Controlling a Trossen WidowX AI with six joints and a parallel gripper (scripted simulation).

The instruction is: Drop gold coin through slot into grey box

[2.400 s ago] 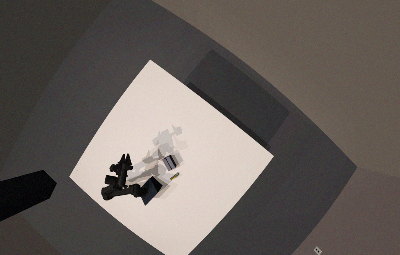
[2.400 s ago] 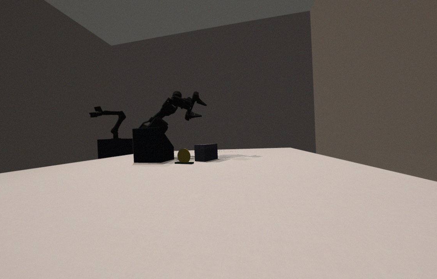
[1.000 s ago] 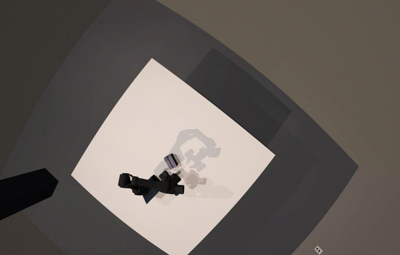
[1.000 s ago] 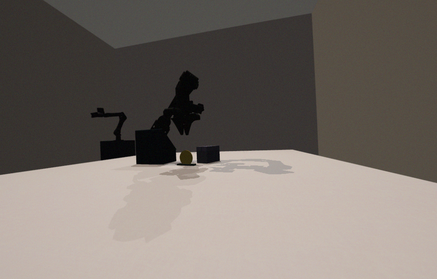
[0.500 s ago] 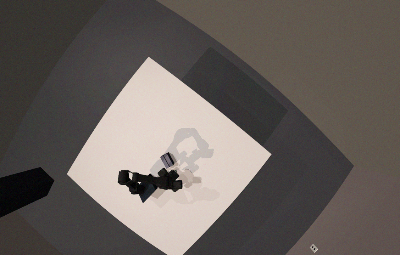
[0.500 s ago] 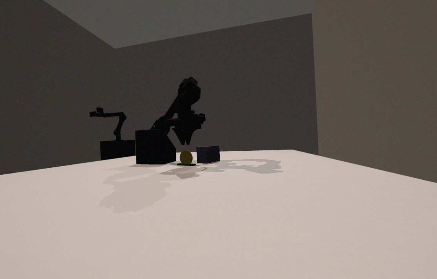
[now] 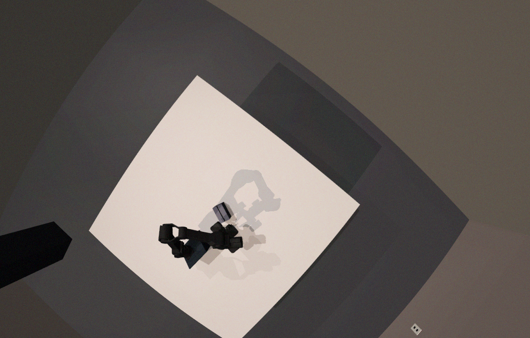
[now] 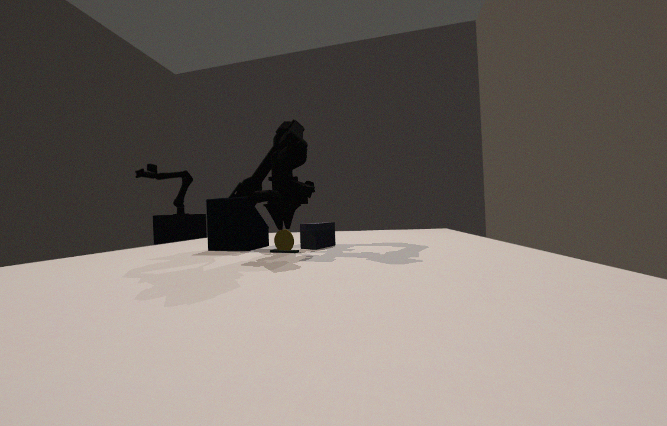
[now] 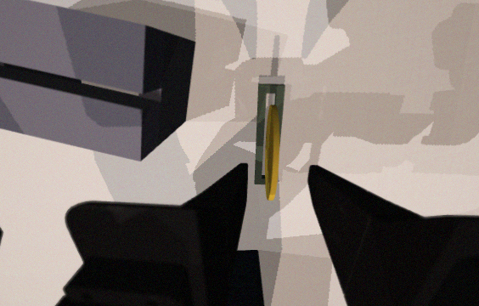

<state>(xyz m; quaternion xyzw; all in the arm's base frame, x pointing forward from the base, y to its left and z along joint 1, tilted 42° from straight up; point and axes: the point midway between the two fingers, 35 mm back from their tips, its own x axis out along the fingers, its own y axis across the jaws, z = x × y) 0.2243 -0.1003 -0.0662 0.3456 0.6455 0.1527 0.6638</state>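
My gripper tip is now 30 mm above the gold coin.
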